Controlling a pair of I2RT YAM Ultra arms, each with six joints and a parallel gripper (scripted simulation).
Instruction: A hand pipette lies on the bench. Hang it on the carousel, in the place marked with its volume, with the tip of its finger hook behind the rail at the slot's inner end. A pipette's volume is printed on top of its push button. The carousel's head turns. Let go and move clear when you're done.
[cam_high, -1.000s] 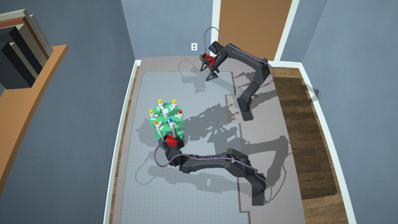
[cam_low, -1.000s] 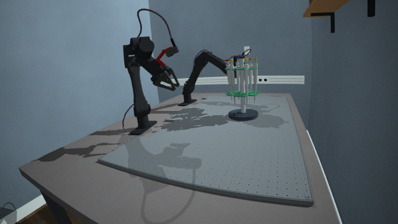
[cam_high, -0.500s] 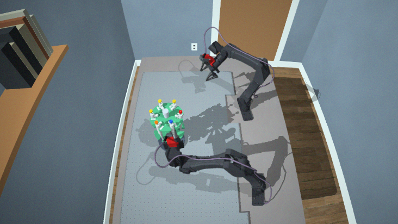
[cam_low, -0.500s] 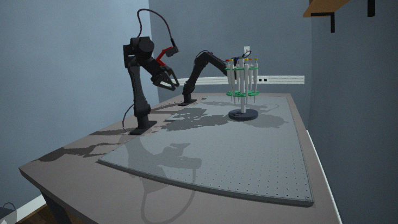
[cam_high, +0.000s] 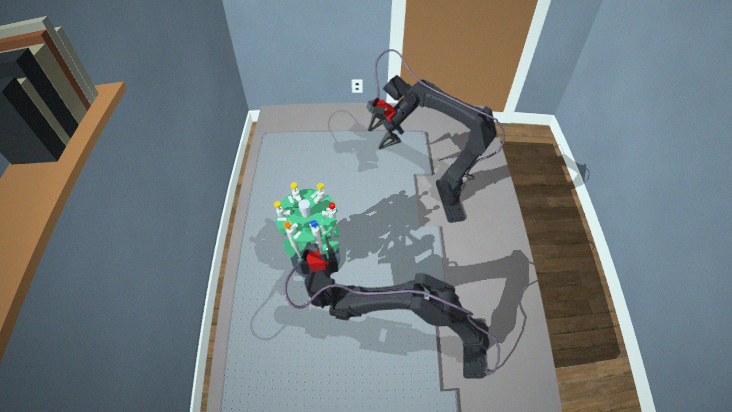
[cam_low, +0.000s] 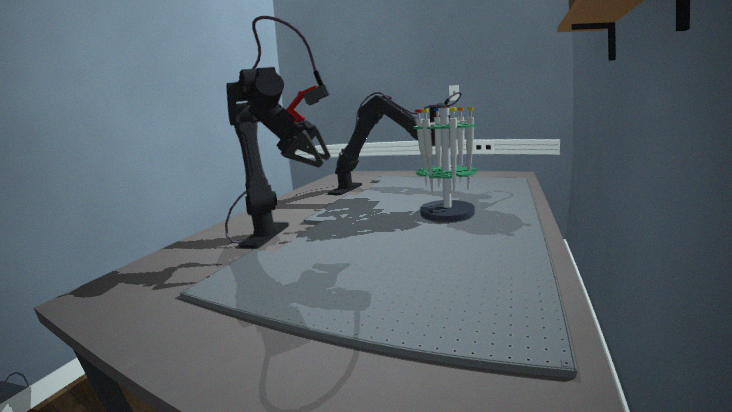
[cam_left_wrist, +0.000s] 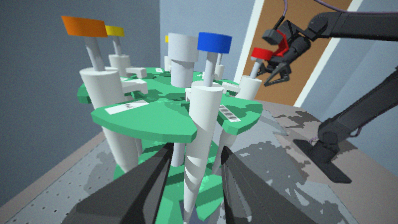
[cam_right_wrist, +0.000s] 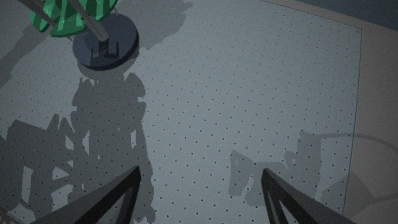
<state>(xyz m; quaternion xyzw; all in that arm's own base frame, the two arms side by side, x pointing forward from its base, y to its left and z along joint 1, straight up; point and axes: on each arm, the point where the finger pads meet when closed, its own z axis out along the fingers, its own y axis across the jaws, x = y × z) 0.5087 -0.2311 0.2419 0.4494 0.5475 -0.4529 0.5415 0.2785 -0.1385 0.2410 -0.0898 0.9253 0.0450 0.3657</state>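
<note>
My left gripper is now 3 cm above the white hand pipette, 1 cm to the left of it and 1 cm short of it.
</note>
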